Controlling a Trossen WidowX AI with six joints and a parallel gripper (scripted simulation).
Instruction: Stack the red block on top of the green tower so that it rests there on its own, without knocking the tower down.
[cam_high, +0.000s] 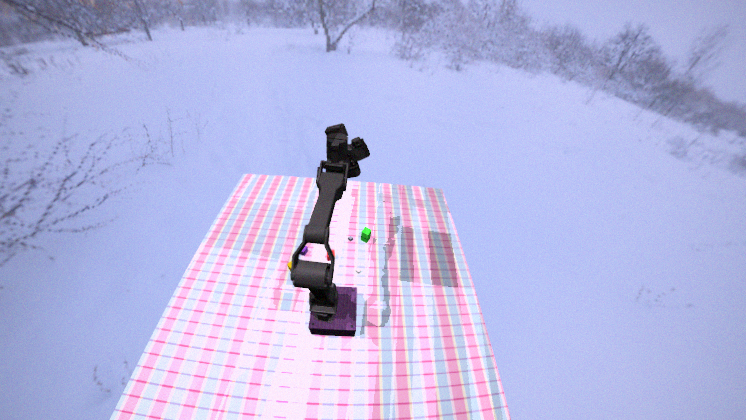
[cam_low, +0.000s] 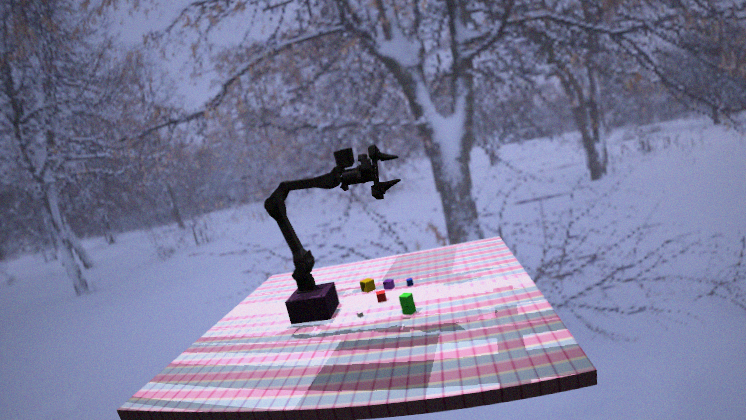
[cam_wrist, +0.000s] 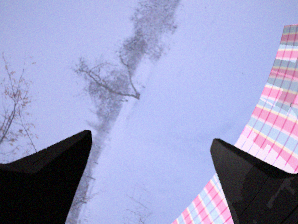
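Now: the red block 470 mm below my gripper tip, 180 mm behind it and 20 mm to the left of it. From my gripper tip the other things lie so: small blue block 470 mm below, 160 mm to the left, 100 mm behind; purple block 470 mm below, 180 mm behind, 150 mm to the left; yellow block 460 mm below, 280 mm behind, 150 mm to the left.
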